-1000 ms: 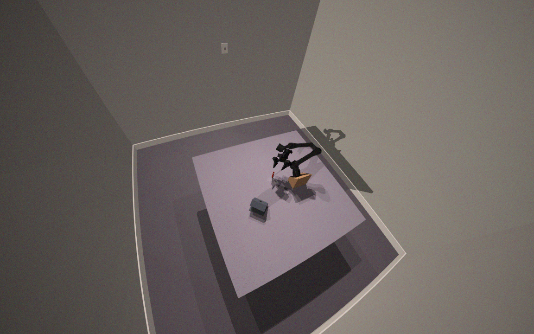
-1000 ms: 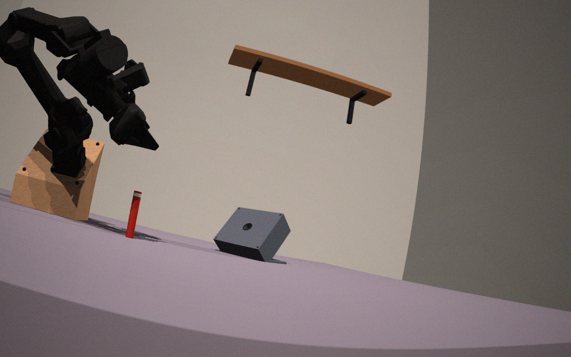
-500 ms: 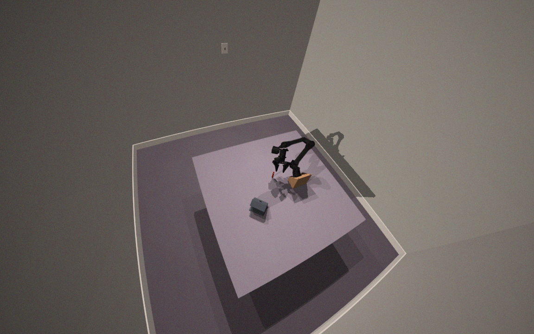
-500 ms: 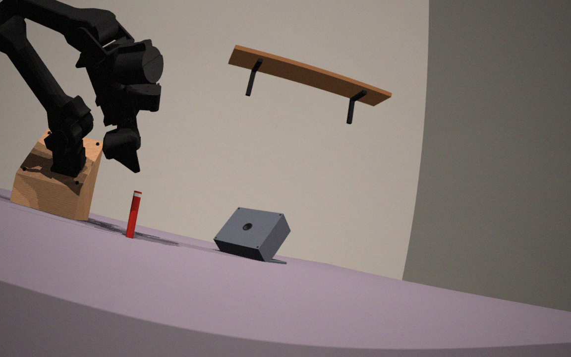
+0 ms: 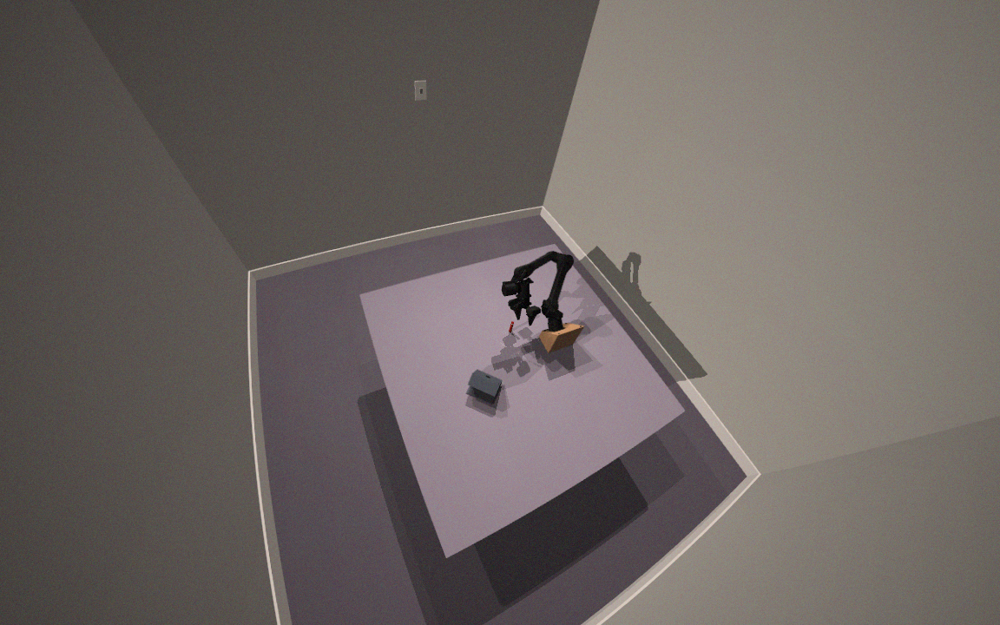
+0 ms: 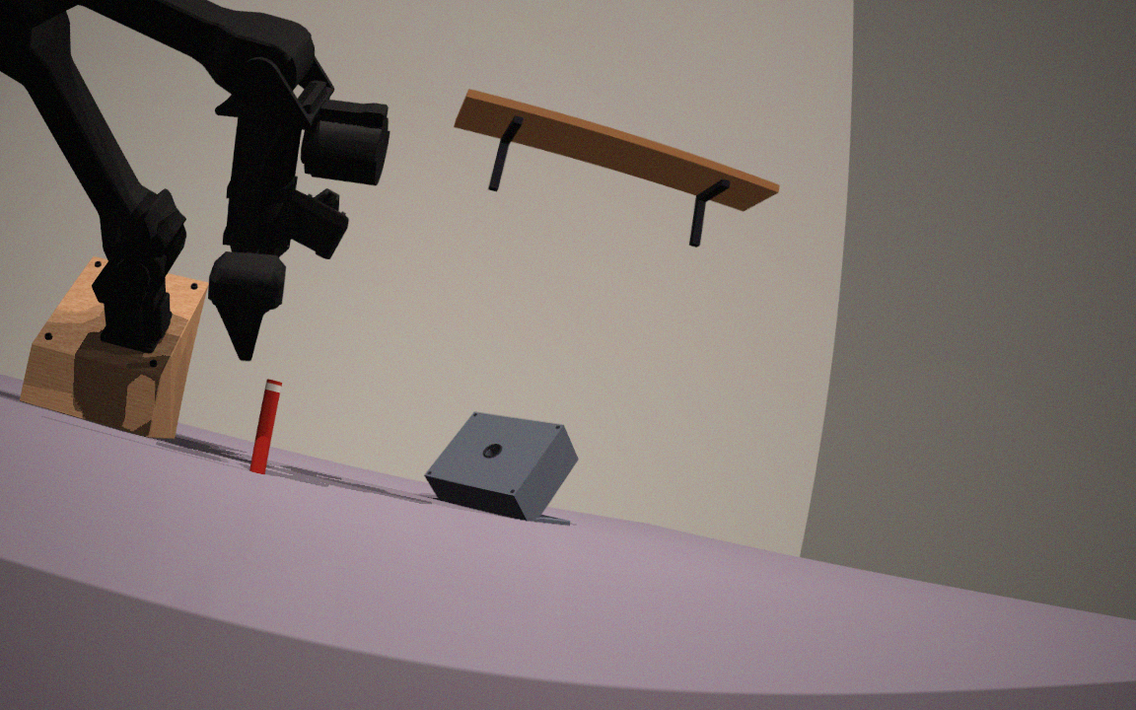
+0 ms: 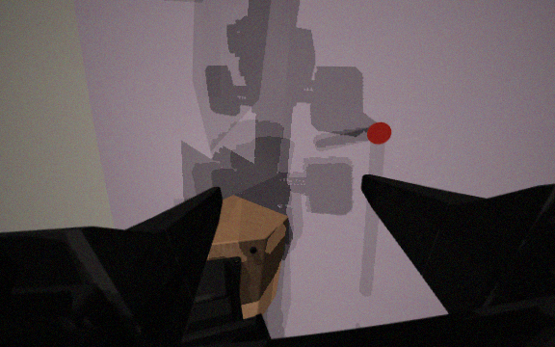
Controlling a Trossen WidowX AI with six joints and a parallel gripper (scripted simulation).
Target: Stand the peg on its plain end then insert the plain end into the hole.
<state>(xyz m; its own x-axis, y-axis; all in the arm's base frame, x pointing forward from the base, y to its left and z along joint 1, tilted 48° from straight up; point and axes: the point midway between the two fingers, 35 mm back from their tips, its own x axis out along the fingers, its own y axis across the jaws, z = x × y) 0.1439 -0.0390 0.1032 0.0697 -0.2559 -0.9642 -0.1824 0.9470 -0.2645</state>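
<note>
Right now the red peg is 40 mm ahead of my gripper tip, 40 mm to the right of it and 60 mm below it. Round my gripper tip: grey sloped panel (280 mm ahead, 200 mm to the left, 60 mm below).
</note>
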